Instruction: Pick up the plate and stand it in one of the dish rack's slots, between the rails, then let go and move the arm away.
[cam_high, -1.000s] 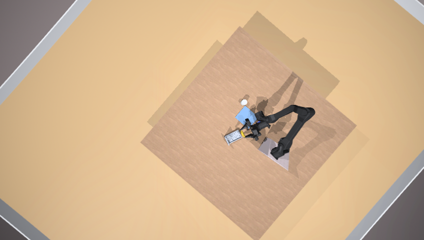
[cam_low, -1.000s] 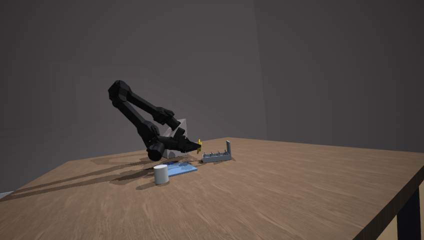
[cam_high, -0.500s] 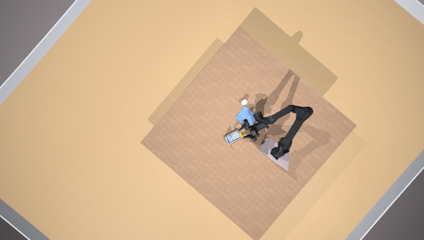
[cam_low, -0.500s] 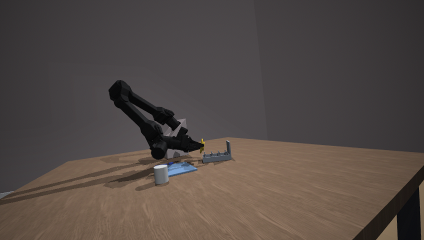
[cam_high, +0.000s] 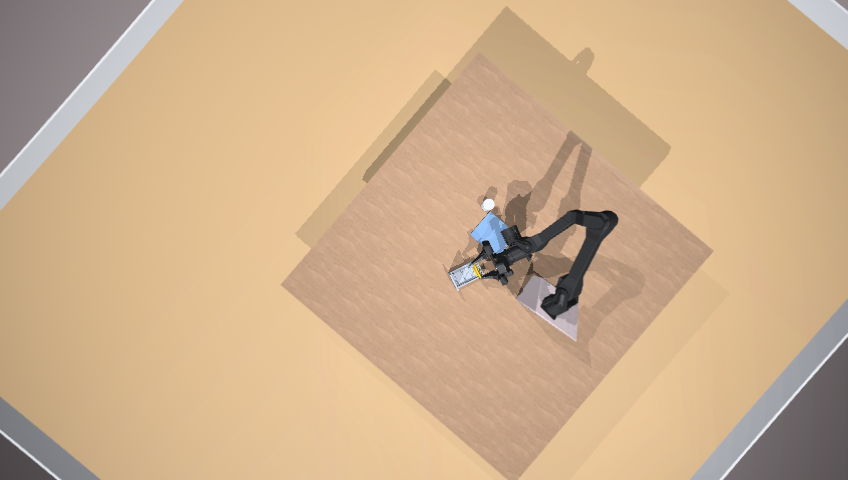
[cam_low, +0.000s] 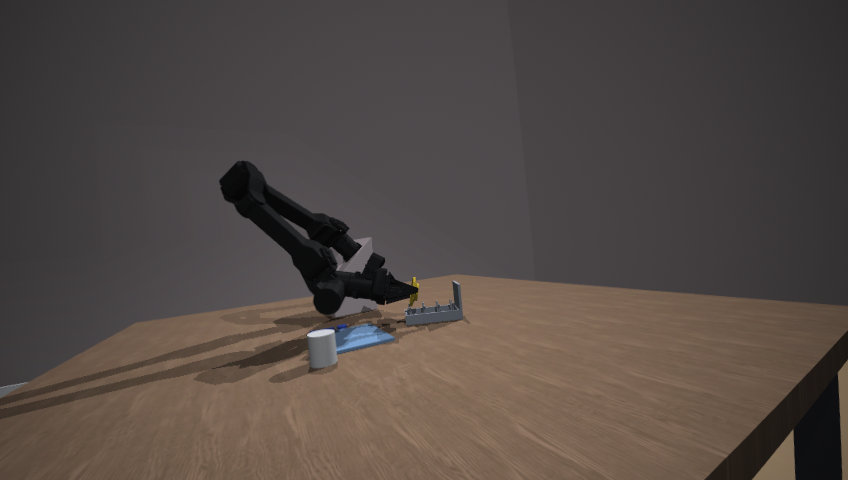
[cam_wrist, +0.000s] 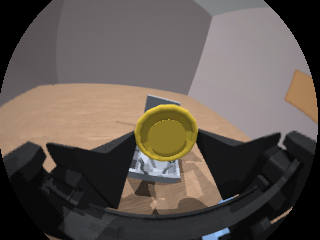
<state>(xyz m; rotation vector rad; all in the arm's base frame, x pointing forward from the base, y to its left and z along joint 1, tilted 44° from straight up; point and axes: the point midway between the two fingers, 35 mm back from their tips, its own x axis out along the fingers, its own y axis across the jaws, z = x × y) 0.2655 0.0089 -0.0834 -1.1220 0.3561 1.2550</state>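
Now: the grey dish rack 1 cm ahead of my gripper tip, 3 cm to the left of it and 4 cm below it. Also, from my gripper tip: yellow plate: 1 cm to the right; blue mat: 4 cm ahead, 17 cm to the right, 6 cm below; blue utensil: 6 cm behind, 19 cm to the right, 6 cm below.
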